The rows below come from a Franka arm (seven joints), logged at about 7 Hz.
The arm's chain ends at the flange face. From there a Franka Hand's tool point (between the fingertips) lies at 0.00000 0.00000 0.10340 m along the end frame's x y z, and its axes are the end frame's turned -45 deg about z.
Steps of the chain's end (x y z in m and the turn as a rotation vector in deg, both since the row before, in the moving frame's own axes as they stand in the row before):
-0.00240, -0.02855, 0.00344, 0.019, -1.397, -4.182
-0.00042, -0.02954, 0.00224, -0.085, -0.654, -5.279
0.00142, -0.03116, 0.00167, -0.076, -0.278, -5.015
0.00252, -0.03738, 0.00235, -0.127, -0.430, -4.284
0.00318, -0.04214, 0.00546, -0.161, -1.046, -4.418
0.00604, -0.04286, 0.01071, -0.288, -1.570, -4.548
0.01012, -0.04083, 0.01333, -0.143, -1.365, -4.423
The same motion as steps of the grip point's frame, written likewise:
0.01667, -0.02363, 0.00341, 1.001, -0.974, -4.182
0.01962, -0.02187, 0.00223, 0.402, -0.523, -5.279
0.02258, -0.02127, 0.00167, 0.143, -0.250, -5.015
0.02749, -0.02501, 0.00235, 0.214, -0.394, -4.284
0.03046, -0.02862, 0.00544, 0.626, -0.853, -4.418
0.03214, -0.02758, 0.01067, 0.907, -1.314, -4.548
0.03404, -0.02320, 0.01330, 0.864, -1.066, -4.423

